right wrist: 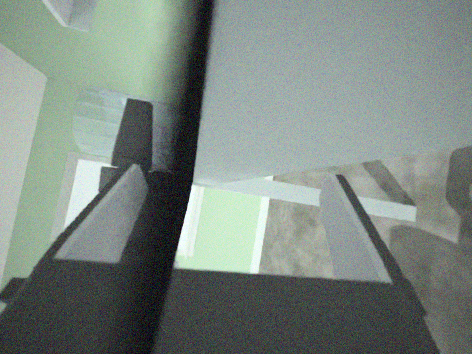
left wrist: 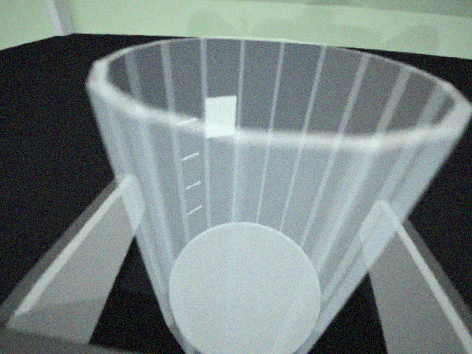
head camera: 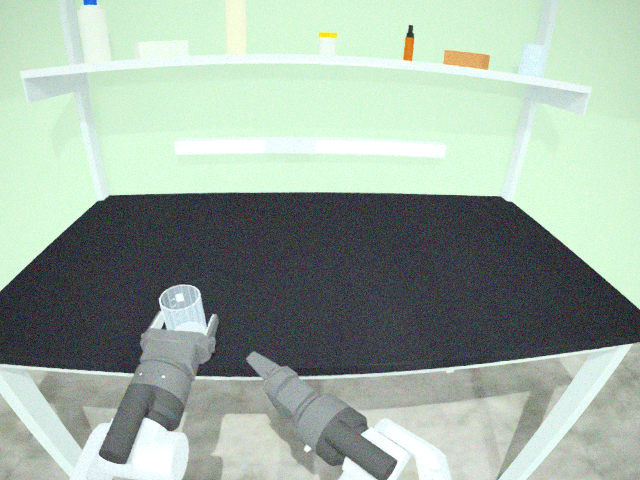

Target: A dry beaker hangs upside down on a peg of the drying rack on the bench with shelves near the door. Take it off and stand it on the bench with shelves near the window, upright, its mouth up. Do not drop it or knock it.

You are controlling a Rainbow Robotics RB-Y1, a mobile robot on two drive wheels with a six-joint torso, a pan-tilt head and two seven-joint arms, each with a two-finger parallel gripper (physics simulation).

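Frame: origin at the robot's base, x down, y ahead, z right, level; metres.
Where they show: left gripper, fingertip midpoint: [right wrist: 152, 116] [left wrist: 252, 203] [head camera: 188, 316]; right gripper, fingertip midpoint: [right wrist: 231, 181] [head camera: 260, 372].
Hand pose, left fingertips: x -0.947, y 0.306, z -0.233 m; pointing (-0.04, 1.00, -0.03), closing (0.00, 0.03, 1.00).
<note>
Each offset is from my left fingertips to the top centre of the thing. "pt": to the spot under its first point. Level surfaces: height alone.
A clear beaker {dx -0.059, dy -0.017, dz +0.001 m} [head camera: 183, 310] [left wrist: 280, 180] [right wrist: 97, 120] is upright, mouth up, at the near left part of the black bench top {dx +0.031 m} [head camera: 336, 258] [left wrist: 40, 125]. It appears to stand on the bench; its base is partly hidden behind my left gripper in the head view. My left gripper [head camera: 185, 319] [left wrist: 252, 203] is open, with one finger on either side of the beaker's lower part, and grips nothing. My right gripper [head camera: 252, 357] [right wrist: 231, 181] is open and empty, near the bench's front edge, to the right of the left gripper. The drying rack does not show.
A shelf [head camera: 310, 60] runs above the back of the bench. It holds a white bottle {pt dx -0.495, dy +0.493, dz -0.399 m} [head camera: 95, 36], a white box {pt dx -0.444, dy +0.419, dz -0.172 m} [head camera: 161, 50], a yellow-lidded jar {pt dx -0.452, dy +0.564, dz +0.230 m} [head camera: 327, 45], an orange bottle {pt dx -0.460, dy +0.520, dz +0.440 m} [head camera: 408, 47], an orange box {pt dx -0.446, dy +0.538, dz +0.607 m} [head camera: 466, 59] and a pale blue container {pt dx -0.471, dy +0.574, dz +0.823 m} [head camera: 532, 60]. Posts stand at both back corners.
</note>
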